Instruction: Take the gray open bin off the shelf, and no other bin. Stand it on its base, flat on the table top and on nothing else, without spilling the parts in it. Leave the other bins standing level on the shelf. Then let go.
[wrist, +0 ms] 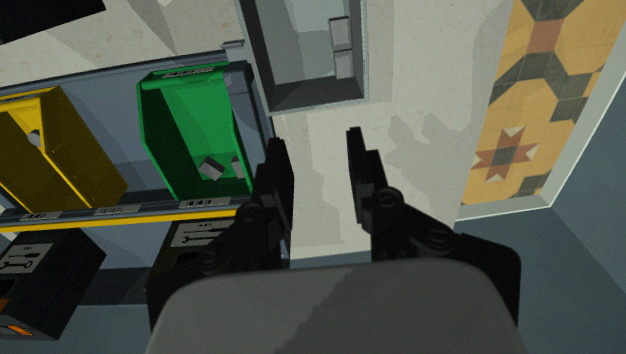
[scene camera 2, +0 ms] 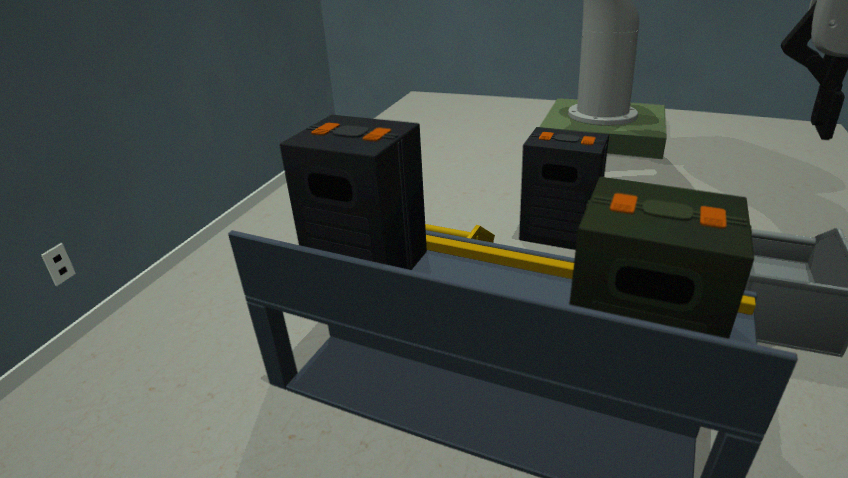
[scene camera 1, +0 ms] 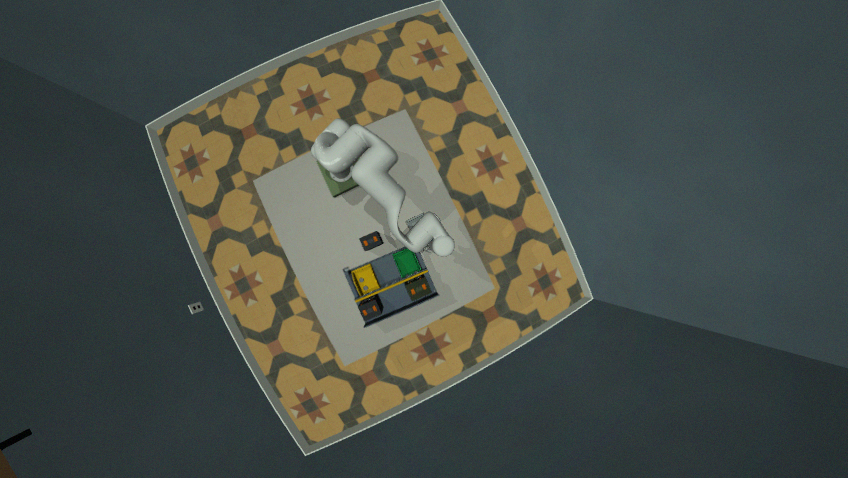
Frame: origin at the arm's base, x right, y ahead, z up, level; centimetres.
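Seen in the pictures: gripper, fingertip midpoint: [wrist: 317, 153] [scene camera 2: 847, 135]; arm's base at its link origin: [scene camera 2: 602, 115].
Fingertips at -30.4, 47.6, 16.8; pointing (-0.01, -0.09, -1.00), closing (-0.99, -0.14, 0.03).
Observation:
Pixels of each thing's top centre, then the offset from my fingertips to it, as dx, dy, dz. Level surfaces: height alone.
- gray open bin at its top centre: [wrist: 302, 13] [scene camera 2: 794, 237] [scene camera 1: 422, 231] +0.7, -4.7, -12.6
- table top at its surface level: dz -20.1
- green bin at its top centre: [wrist: 198, 164] [scene camera 1: 408, 266] +12.8, +9.7, -12.0
- olive case at its top centre: [scene camera 2: 667, 208] [scene camera 1: 418, 289] +11.9, +19.4, -0.2
- yellow rail at its top centre: [scene camera 2: 512, 254] [wrist: 120, 222] [scene camera 1: 391, 286] +23.6, +15.7, -8.9
The gray open bin [scene camera 1: 417, 220] [scene camera 2: 798, 314] [wrist: 295, 95] stands upright on the table top [scene camera 1: 296, 219] [wrist: 415, 50], beside the end of the shelf [scene camera 1: 388, 293] [scene camera 2: 504, 332] [wrist: 107, 115]. Two small gray parts [wrist: 341, 47] lie in it. My gripper [wrist: 317, 153] is open and empty, its fingers partly apart. In the wrist view it hangs above and just off the bin's near end; in scene camera 2 a black finger shows well above the bin. The green bin [scene camera 1: 407, 261] [wrist: 200, 125] and the yellow bin [scene camera 1: 363, 279] [wrist: 85, 155] stand level on the shelf.
A black case [scene camera 1: 369, 311] [scene camera 2: 332, 219] [wrist: 50, 280] and an olive case [scene camera 1: 418, 289] [scene camera 2: 659, 243] stand on the shelf's other side. Another black case [scene camera 1: 371, 240] [scene camera 2: 561, 201] stands on the table between shelf and arm base [scene camera 2: 641, 142]. A yellow rail [scene camera 2: 498, 252] divides the shelf.

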